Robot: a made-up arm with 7 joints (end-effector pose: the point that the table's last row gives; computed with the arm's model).
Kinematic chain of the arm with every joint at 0, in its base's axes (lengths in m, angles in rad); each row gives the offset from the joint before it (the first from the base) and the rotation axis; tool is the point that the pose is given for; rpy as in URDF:
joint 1: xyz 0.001 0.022 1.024 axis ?
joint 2: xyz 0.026 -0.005 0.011 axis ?
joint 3: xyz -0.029 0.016 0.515 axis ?
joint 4: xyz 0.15 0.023 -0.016 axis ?
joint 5: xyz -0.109 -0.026 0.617 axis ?
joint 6: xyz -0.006 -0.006 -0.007 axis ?
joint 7: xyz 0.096 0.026 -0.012 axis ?
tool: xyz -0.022 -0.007 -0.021 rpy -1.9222 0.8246 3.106
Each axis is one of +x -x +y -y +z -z.
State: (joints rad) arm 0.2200 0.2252 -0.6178 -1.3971 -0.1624 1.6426 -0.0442
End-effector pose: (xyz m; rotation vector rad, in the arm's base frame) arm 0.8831 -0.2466 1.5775 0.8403 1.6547 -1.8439
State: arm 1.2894 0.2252 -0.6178 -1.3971 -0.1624 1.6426 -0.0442
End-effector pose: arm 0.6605 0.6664 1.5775 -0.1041 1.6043 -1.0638
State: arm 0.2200 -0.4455 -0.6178 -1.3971 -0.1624 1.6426 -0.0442
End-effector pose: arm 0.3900 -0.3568 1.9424 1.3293 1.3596 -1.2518
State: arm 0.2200 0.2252 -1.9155 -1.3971 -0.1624 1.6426 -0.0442
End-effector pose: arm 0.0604 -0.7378 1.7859 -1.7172 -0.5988 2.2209
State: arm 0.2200 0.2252 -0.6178 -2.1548 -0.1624 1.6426 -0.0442
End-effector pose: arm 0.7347 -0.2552 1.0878 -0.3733 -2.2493 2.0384
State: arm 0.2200 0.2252 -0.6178 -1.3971 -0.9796 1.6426 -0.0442
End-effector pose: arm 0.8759 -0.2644 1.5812 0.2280 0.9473 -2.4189
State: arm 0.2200 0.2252 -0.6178 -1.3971 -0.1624 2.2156 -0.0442
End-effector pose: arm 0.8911 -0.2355 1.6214 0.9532 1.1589 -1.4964
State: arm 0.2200 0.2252 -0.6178 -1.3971 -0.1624 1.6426 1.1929
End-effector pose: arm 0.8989 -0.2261 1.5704 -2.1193 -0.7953 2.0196
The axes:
joint 1: +z
joint 2: +y
joint 3: +z
joint 4: -y
joint 5: +z
joint 6: -y
joint 7: -z

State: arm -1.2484 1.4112 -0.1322 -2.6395 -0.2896 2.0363 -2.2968
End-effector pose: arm -0.0393 -0.0389 0.4452 0.5162 2.2112 1.5113
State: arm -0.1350 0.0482 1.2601 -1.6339 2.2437 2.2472 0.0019
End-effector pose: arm 0.4183 0.7770 1.5799 -0.6340 -2.3351 -0.5306
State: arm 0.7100 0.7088 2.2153 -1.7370 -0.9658 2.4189 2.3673
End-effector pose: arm -0.5140 0.4471 1.8041 -0.2147 3.0627 -0.3314
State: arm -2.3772 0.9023 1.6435 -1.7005 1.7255 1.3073 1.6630
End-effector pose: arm 0.3144 -0.8688 1.4889 -0.4408 -1.6309 -0.7567
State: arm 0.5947 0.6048 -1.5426 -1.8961 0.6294 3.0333 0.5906
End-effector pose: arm 0.6776 -0.5048 1.4374 2.2548 -0.0083 -1.2695
